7 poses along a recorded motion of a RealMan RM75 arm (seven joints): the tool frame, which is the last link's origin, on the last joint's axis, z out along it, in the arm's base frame.
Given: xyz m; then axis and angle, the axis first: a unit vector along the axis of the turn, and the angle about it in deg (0 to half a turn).
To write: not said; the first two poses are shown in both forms.
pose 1, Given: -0.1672, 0.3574, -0.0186, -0.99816, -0.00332, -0.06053, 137.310
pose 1, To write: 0.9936, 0.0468, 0.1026, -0.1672; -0.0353, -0.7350, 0.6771, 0.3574; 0.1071, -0.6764, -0.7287, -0.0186; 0, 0, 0, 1
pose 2, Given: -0.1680, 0.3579, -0.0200, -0.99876, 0.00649, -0.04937, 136.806
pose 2, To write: 0.9957, 0.0226, 0.0897, -0.1680; -0.0450, -0.7290, 0.6831, 0.3579; 0.0808, -0.6842, -0.7248, -0.0200; 0, 0, 0, 1
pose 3, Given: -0.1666, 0.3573, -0.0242, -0.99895, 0.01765, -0.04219, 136.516
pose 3, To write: 0.9964, -0.0014, 0.0849, -0.1666; -0.0595, -0.7250, 0.6861, 0.3573; 0.0606, -0.6887, -0.7225, -0.0242; 0, 0, 0, 1
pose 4, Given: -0.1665, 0.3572, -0.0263, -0.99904, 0.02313, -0.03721, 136.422
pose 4, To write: 0.9967, -0.0142, 0.0800, -0.1665; -0.0655, -0.7235, 0.6872, 0.3572; 0.0482, -0.6902, -0.7220, -0.0263; 0, 0, 0, 1
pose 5, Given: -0.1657, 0.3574, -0.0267, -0.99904, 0.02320, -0.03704, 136.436
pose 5, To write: 0.9967, -0.0144, 0.0798, -0.1657; -0.0655, -0.7237, 0.6870, 0.3574; 0.0478, -0.6900, -0.7222, -0.0267; 0, 0, 0, 1
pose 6, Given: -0.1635, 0.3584, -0.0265, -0.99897, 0.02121, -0.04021, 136.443
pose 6, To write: 0.9964, -0.0088, 0.0839, -0.1635; -0.0643, -0.7239, 0.6869, 0.3584; 0.0547, -0.6898, -0.7219, -0.0265; 0, 0, 0, 1
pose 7, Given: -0.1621, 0.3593, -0.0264, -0.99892, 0.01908, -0.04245, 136.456
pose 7, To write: 0.9963, -0.0036, 0.0863, -0.1621; -0.0621, -0.7242, 0.6868, 0.3593; 0.0600, -0.6896, -0.7217, -0.0264; 0, 0, 0, 1
